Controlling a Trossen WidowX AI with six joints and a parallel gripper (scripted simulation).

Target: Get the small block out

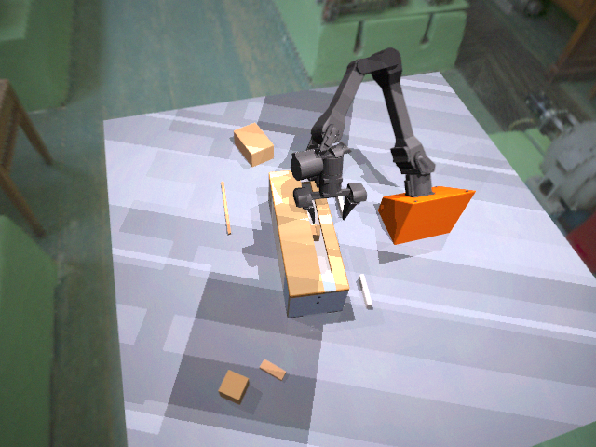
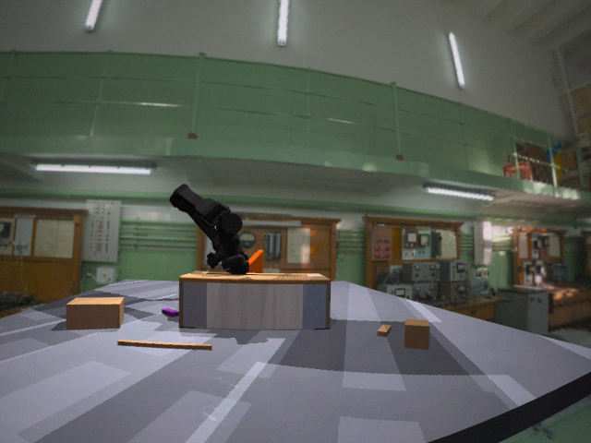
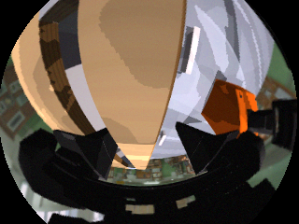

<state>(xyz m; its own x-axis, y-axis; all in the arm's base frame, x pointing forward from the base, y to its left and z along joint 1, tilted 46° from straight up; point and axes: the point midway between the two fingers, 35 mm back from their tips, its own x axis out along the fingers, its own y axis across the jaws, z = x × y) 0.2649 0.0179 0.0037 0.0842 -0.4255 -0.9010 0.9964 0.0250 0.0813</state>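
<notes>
Now: the box 40 mm to the left of my gripper tip, 40 mm ahead of it and 20 mm below it. The rest, counted from my gripper tip: thin wooden stick: 270 mm ahead, 160 mm to the right, 80 mm below.
</notes>
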